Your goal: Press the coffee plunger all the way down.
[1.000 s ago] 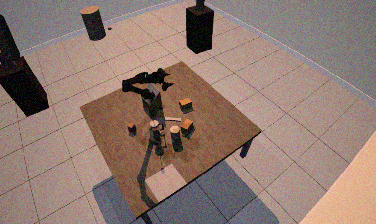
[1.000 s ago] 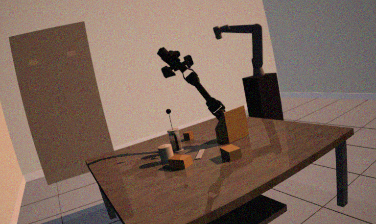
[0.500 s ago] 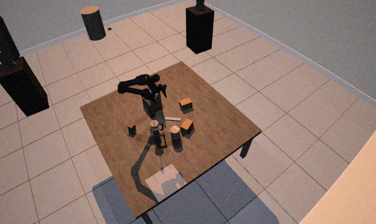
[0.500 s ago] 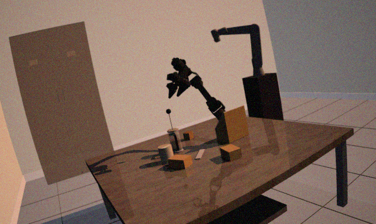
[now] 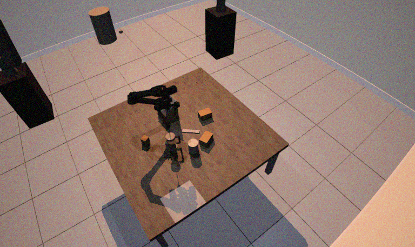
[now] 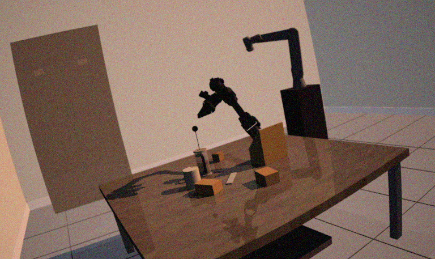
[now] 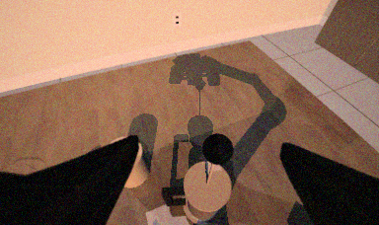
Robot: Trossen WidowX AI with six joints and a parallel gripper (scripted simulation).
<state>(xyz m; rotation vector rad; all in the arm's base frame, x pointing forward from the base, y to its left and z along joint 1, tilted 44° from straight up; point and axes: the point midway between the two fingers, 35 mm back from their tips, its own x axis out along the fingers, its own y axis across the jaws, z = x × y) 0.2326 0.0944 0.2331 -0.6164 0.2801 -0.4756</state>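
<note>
Right now my gripper tip is 190 mm above the coffee press, 30 mm short of it and 10 mm to the left of it. Also, from my gripper tip: flat stick (320 mm below, 180 mm to the left, 40 mm behind).
</note>
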